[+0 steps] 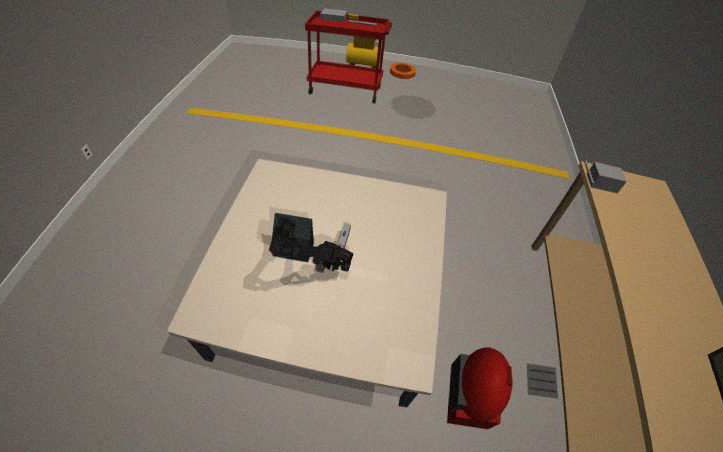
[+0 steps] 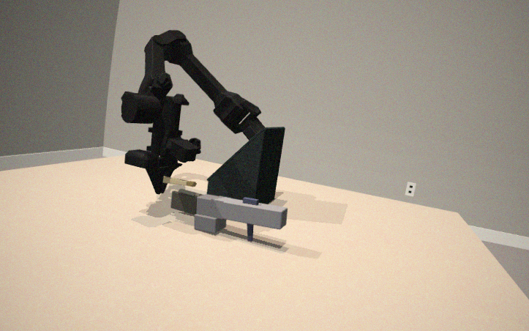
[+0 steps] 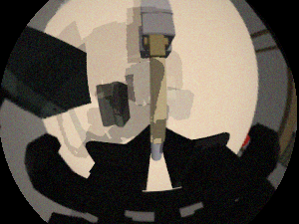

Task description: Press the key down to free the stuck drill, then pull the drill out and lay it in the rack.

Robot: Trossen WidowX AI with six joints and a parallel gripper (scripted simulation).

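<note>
Now: gripper tip 40 mm to the right of the tan drill and 40 mm below it. Round my gripper tip: dark olive rack: 70 mm behind, 30 mm to the left, 20 mm below; then dark blue key: 230 mm to the left, 10 mm ahead, 10 mm above; then grey block: 200 mm to the left, 10 mm ahead.
</note>
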